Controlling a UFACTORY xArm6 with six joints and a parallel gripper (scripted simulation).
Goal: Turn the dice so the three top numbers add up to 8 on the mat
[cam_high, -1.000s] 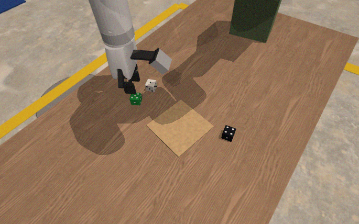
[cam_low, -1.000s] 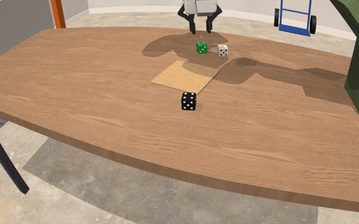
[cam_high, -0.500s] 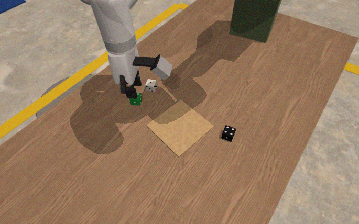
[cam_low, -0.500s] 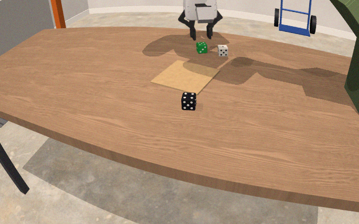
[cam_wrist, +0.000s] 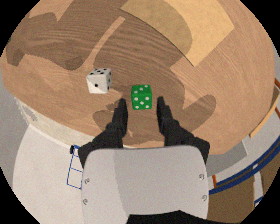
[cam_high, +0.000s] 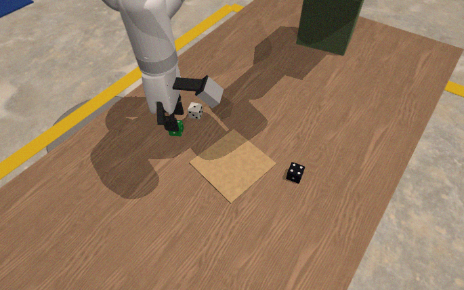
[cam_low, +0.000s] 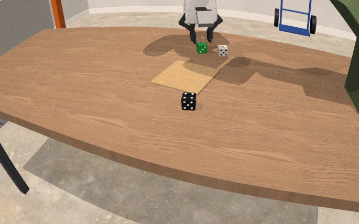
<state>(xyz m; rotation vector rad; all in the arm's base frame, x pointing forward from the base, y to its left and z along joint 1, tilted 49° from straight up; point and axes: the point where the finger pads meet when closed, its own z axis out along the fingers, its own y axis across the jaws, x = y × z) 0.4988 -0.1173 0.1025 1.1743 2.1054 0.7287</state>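
Now: hand 40 mm above the green die. Round my hand: tan mat (30 mm behind, 160 mm to the left, 60 mm below); then white die (70 mm behind, 10 mm to the right, 40 mm below); then black die (100 mm behind, 280 mm to the left, 40 mm below).
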